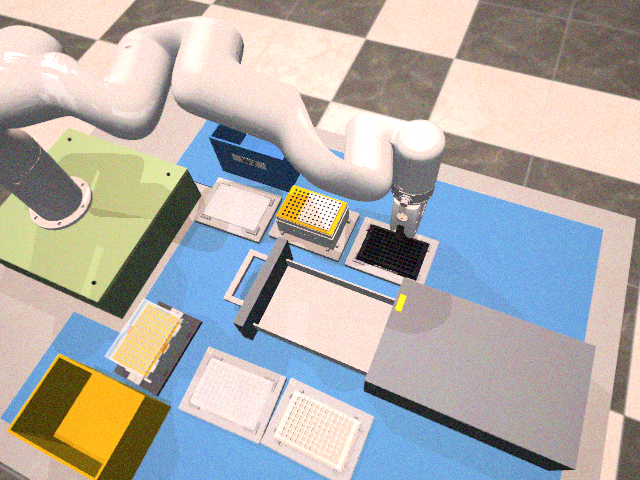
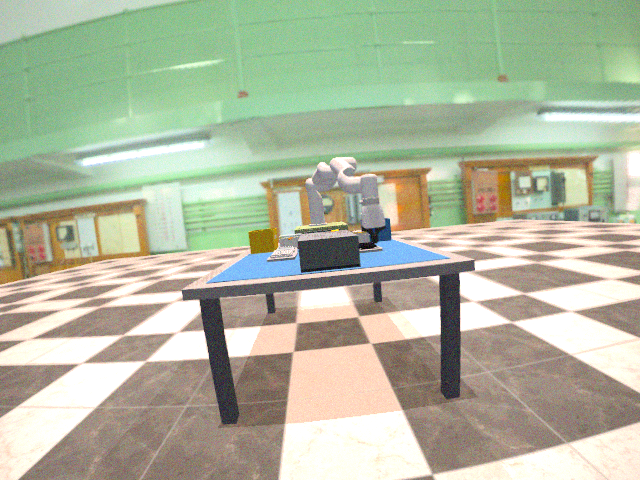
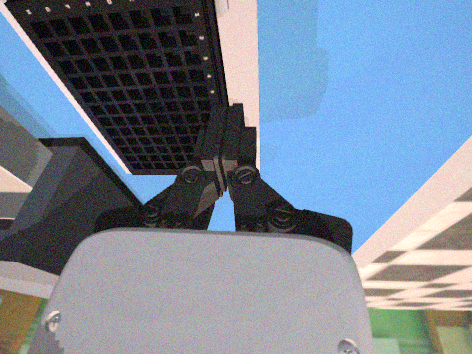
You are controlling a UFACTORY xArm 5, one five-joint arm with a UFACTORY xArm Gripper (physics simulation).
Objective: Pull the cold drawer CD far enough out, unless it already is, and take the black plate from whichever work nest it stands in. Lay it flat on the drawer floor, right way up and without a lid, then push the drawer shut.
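Places are measured from the arm's base along level axes (x right, y back, z down), in millimetres.
Where they show: gripper, fingertip midpoint: (image 1: 404,232) (image 2: 375,243) (image 3: 231,122); arm's base, link origin: (image 1: 62,203) (image 2: 318,225).
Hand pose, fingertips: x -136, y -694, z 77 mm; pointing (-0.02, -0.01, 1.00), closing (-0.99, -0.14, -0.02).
Each offset is from my fingertips to the top centre of the thing. "pt": to the spot under its first point.
The black plate @(dy +15, dx +43, dz -1 mm) (image 1: 391,252) (image 3: 130,65) lies flat in a pale work nest @(pt dy +83, dx +87, dz +14 mm) (image 1: 355,264), right of the yellow tip rack. Its well openings face up and it has no visible lid. My gripper (image 1: 403,233) (image 3: 231,122) points down at the plate's back long edge; its fingers are shut with nothing between them. Whether they touch the plate, I cannot tell. The drawer @(pt dy +113, dx +209, dz +8 mm) (image 1: 325,315) stands well out of its grey cabinet (image 1: 480,372) (image 2: 329,253), and its visible floor is bare. Its dark front panel (image 1: 264,289) carries a pale loop handle @(pt dy +283, dx +198, dz -50 mm) (image 1: 238,279). No CD label is readable.
The yellow tip rack @(dy +191, dx +15, dz -51 mm) (image 1: 310,209) stands between the black plate's nest and a nest with a white plate @(pt dy +367, dx +17, dz +6 mm) (image 1: 237,207). A blue bin @(dy +350, dx -137, dz -94 mm) (image 1: 253,160) is behind. Two white plates @(dy +240, dx +389, dz +0 mm) (image 1: 232,392) @(dy +73, dx +409, dz +0 mm) (image 1: 317,428), a yellow plate @(dy +415, dx +345, dz -51 mm) (image 1: 147,338) and a yellow bin @(dy +442, dx +494, dz -94 mm) (image 1: 98,423) are in front.
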